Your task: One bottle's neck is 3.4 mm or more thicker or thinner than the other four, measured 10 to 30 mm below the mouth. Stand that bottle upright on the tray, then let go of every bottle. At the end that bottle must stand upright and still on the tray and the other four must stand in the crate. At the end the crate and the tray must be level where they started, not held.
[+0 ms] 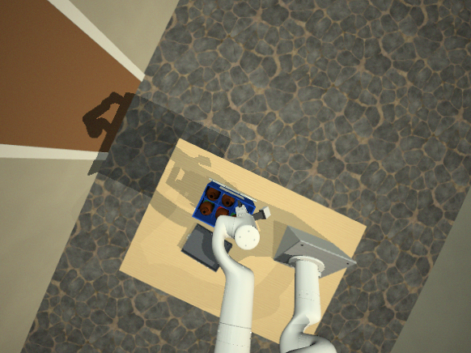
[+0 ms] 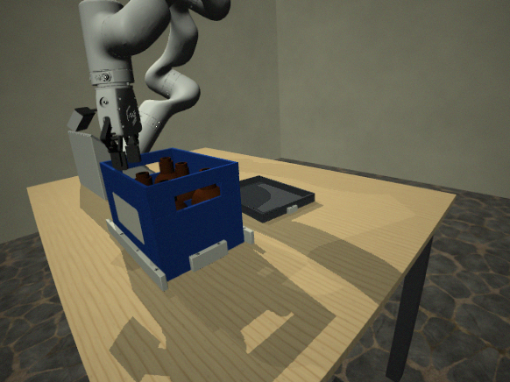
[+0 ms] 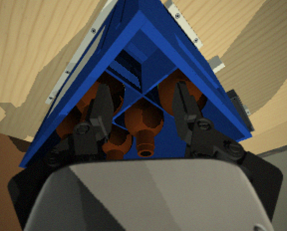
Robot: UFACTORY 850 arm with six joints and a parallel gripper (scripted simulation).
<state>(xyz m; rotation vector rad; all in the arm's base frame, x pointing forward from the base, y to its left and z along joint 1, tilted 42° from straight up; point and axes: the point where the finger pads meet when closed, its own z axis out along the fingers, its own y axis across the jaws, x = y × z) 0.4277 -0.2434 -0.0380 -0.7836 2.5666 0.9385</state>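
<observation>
My hand is 20 mm short of the brown bottle, 90 mm to the right of it and 90 mm above it. From my hand the other things lie so: blue crate 90 mm ahead, 30 mm to the left, 100 mm below; dark tray 130 mm ahead, 310 mm to the left, 170 mm below.
</observation>
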